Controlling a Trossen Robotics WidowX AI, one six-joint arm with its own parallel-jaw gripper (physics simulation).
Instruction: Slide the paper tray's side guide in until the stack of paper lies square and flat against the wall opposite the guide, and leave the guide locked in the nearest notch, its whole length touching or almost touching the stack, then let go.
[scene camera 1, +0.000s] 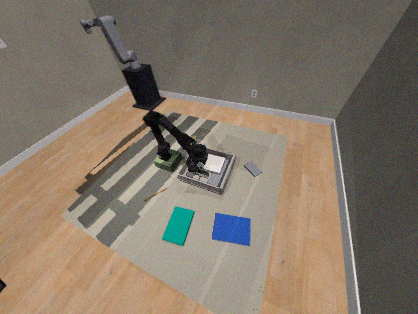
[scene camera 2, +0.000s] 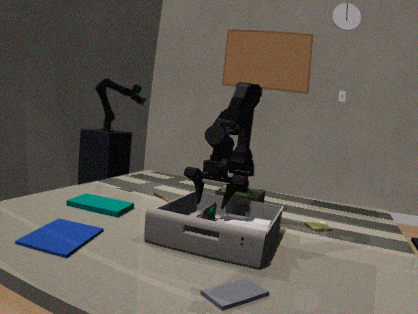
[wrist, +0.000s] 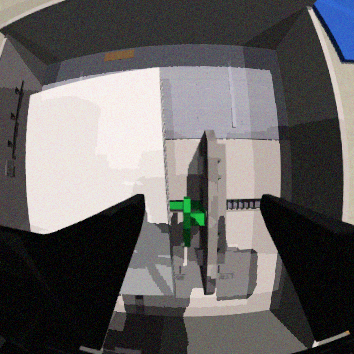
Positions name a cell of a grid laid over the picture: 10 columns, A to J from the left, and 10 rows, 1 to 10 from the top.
Scene:
teal sheet: scene camera 1 E8; scene camera 2 C7; not seen in the wrist view (out of frame)

